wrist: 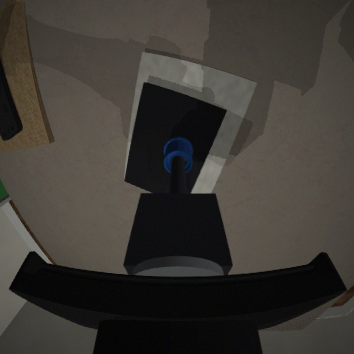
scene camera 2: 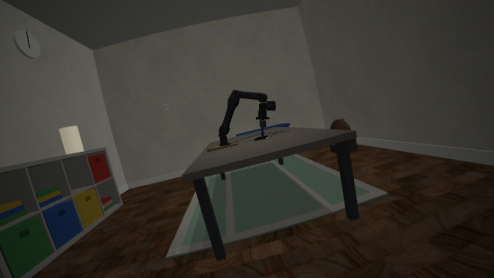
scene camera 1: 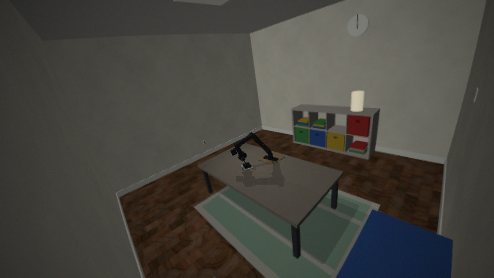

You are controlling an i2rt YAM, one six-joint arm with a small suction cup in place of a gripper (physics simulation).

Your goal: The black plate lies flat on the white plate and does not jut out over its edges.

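Frame: origin at the arm's base, x ahead, y left, z up, level; metres.
Where they show: end effector, tool point: (wrist: 177, 149) (scene camera 2: 262, 135) (scene camera 1: 246, 164); arm's base, origin of the base link: (scene camera 2: 224, 145) (scene camera 1: 270, 158).
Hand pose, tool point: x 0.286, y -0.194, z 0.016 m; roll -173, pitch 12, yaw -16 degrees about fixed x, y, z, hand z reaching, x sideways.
Observation:
Each offset is from my tool point to the top centre of the thing. Level surfaces: height alone.
A black rectangular plate {dx -0.017, dy -0.002, dz -0.011 m} (wrist: 158, 133) (scene camera 1: 246, 166) (scene camera 2: 261, 138) lies flat on a larger white plate {dx -0.003, dy +0.008, dz -0.020 m} (wrist: 232, 95). It sits toward the white plate's left side, and white margin shows along the top and right. Its lower left corner reaches the white plate's left edge; the near edge is hidden by my wrist. My blue suction cup (wrist: 178, 154) (scene camera 1: 245, 162) (scene camera 2: 262, 132) points straight down over the black plate's middle, close above it. I cannot tell whether it touches the plate. Nothing hangs from the cup.
The plates lie on a grey table {dz -0.027 m} (scene camera 1: 293, 193) (scene camera 2: 276, 151) near its far corner. The arm's base stands on a cork board (wrist: 21, 88) (scene camera 1: 272, 159) (scene camera 2: 223, 148) beside them. A shelf unit (scene camera 1: 374, 131) stands at the wall.

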